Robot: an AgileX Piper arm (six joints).
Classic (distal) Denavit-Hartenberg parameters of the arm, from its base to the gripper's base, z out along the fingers. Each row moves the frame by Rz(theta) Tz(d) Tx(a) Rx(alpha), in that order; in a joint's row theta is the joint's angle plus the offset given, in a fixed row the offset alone. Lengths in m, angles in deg.
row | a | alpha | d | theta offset
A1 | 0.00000 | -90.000 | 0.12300 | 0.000
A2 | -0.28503 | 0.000 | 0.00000 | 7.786
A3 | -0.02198 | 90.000 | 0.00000 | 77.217
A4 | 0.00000 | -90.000 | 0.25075 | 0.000
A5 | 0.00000 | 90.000 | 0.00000 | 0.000
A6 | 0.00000 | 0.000 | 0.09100 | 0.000
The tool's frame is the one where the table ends.
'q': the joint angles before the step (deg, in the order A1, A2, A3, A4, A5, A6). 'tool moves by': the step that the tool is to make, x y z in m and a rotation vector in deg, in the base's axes. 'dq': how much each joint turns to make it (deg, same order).
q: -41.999, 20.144, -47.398, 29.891, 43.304, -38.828
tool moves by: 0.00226, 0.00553, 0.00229, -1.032, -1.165, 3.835
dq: -0.004, 0.000, -0.001, 5.816, 0.448, -5.178
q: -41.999, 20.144, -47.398, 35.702, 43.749, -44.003
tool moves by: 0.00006, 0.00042, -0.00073, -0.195, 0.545, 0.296
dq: 0.000, -0.002, 0.001, 0.000, 0.528, -0.380
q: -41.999, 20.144, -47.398, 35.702, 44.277, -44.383
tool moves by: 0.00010, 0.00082, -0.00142, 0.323, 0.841, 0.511
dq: 0.005, 0.000, 0.000, -0.007, 1.033, 0.005
